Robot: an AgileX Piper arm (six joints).
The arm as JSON. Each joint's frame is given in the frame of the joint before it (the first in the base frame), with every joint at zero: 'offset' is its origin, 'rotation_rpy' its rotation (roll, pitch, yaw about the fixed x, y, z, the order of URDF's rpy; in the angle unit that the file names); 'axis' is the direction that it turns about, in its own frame. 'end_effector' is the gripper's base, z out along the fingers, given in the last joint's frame.
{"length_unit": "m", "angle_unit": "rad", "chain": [
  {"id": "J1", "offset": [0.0, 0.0, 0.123], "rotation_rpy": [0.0, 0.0, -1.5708], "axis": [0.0, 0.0, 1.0]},
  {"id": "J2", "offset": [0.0, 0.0, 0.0], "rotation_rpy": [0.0, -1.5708, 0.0], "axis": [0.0, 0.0, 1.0]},
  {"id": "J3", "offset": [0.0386, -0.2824, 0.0], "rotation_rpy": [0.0, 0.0, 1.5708], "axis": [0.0, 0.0, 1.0]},
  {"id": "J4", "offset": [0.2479, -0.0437, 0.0], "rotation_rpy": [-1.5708, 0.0, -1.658], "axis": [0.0, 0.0, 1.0]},
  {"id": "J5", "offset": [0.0, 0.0, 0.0], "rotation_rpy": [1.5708, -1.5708, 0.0], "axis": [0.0, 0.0, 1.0]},
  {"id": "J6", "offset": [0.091, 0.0, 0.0], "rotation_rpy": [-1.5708, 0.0, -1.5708], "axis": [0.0, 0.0, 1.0]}
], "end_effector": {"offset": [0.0, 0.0, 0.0], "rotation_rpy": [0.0, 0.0, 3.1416]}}
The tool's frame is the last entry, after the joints.
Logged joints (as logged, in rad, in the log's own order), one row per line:
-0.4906 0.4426 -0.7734 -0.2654 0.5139 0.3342
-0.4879 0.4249 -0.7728 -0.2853 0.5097 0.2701
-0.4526 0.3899 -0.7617 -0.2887 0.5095 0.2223
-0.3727 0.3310 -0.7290 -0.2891 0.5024 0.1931
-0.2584 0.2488 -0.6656 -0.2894 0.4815 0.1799
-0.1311 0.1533 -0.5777 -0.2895 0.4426 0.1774
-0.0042 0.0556 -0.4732 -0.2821 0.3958 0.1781
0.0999 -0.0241 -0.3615 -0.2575 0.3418 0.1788
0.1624 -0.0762 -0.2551 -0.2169 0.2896 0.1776
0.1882 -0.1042 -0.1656 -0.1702 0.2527 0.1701
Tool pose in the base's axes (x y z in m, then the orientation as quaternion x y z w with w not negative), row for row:
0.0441 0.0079 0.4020 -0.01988 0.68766 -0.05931 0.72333
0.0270 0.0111 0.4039 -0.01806 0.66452 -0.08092 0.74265
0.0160 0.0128 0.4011 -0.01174 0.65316 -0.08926 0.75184
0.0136 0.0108 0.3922 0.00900 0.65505 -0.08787 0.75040
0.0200 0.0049 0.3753 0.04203 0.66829 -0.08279 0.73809
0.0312 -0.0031 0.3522 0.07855 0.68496 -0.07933 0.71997
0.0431 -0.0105 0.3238 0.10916 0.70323 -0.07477 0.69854
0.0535 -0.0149 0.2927 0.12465 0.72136 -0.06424 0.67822
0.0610 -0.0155 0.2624 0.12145 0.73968 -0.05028 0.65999
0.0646 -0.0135 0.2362 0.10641 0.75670 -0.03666 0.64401
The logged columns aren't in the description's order. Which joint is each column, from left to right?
Columns, left to right: J6, J4, J3, J1, J5, J2.
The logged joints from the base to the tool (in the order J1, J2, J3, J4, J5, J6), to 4 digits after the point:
-0.2654 0.3342 -0.7734 0.4426 0.5139 -0.4906
-0.2853 0.2701 -0.7728 0.4249 0.5097 -0.4879
-0.2887 0.2223 -0.7617 0.3899 0.5095 -0.4526
-0.2891 0.1931 -0.7290 0.3310 0.5024 -0.3727
-0.2894 0.1799 -0.6656 0.2488 0.4815 -0.2584
-0.2895 0.1774 -0.5777 0.1533 0.4426 -0.1311
-0.2821 0.1781 -0.4732 0.0556 0.3958 -0.0042
-0.2575 0.1788 -0.3615 -0.0241 0.3418 0.0999
-0.2169 0.1776 -0.2551 -0.0762 0.2896 0.1624
-0.1702 0.1701 -0.1656 -0.1042 0.2527 0.1882

